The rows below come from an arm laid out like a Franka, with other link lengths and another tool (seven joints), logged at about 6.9 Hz.
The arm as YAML. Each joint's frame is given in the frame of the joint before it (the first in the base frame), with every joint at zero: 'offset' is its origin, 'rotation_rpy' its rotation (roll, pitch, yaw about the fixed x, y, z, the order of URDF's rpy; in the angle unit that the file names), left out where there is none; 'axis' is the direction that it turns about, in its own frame. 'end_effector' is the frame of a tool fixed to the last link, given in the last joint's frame.
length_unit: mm
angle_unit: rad
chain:
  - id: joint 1
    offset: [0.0, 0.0, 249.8]
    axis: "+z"
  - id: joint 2
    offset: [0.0, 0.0, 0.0]
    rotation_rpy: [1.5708, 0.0, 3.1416]
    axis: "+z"
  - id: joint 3
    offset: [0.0, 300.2, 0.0]
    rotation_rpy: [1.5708, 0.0, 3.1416]
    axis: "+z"
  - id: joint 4
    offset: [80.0, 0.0, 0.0]
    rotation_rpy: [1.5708, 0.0, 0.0]
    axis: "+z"
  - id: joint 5
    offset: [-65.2, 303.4, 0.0]
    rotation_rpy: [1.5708, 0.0, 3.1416]
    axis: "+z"
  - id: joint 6
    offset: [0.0, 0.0, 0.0]
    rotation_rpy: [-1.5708, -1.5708, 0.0]
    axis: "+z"
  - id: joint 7
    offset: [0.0, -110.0, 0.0]
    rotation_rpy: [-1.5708, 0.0, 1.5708]
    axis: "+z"
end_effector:
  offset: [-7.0, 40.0, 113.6]
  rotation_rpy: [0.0, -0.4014, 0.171]
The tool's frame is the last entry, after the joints.
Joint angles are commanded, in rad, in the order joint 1, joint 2, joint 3, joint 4, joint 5, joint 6, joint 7. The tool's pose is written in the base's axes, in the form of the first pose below.
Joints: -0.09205, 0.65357, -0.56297, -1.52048, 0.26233, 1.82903, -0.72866
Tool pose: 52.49 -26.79 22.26 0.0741 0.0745 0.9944 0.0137
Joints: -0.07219, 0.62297, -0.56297, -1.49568, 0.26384, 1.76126, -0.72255
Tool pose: 52.96 -25.24 24.38 0.0722 0.0680 0.9947 0.0276
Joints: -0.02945, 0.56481, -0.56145, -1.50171, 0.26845, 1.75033, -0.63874
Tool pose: 54.08 -22.81 27.20 0.0924 0.0879 0.9916 0.0233
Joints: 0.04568, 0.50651, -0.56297, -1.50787, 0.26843, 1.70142, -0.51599
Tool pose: 55.21 -18.51 29.74 0.0925 0.1122 0.9891 0.0234
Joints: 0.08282, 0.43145, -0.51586, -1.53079, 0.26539, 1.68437, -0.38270
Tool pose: 55.94 -14.33 32.31 0.1023 0.1397 0.9844 0.0300
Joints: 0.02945, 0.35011, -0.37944, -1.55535, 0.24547, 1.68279, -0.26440
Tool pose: 56.10 -11.02 34.83 0.1145 0.1606 0.9793 0.0446
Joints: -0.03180, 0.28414, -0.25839, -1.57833, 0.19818, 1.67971, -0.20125
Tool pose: 55.56 -8.87 36.92 0.1225 0.1579 0.9789 0.0433
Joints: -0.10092, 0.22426, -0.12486, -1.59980, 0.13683, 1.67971, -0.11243
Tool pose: 55.03 -6.54 38.88 0.1312 0.1614 0.9777 0.0275
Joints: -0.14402, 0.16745, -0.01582, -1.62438, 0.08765, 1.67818, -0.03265
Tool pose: 54.31 -3.75 40.73 0.1413 0.1606 0.9768 0.0107
